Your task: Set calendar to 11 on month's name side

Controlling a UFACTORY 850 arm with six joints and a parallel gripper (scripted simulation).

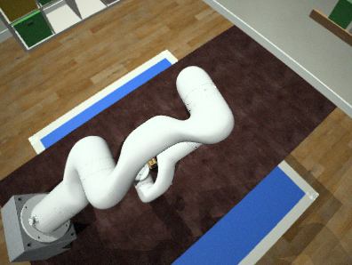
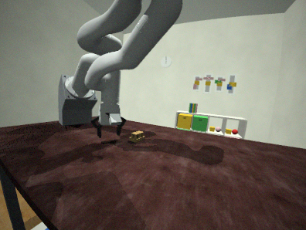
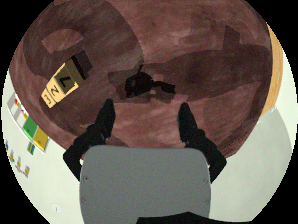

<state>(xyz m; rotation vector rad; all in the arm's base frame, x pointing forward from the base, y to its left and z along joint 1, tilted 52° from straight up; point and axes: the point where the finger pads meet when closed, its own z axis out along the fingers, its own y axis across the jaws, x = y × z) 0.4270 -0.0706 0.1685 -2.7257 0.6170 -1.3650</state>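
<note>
My gripper is now 11 cm short of the cube, 12 cm to the right of it and 1 cm above it. From my hand the other things lie so: wooden tray: 10 cm ahead, 10 cm to the left, 3 cm below.
</note>
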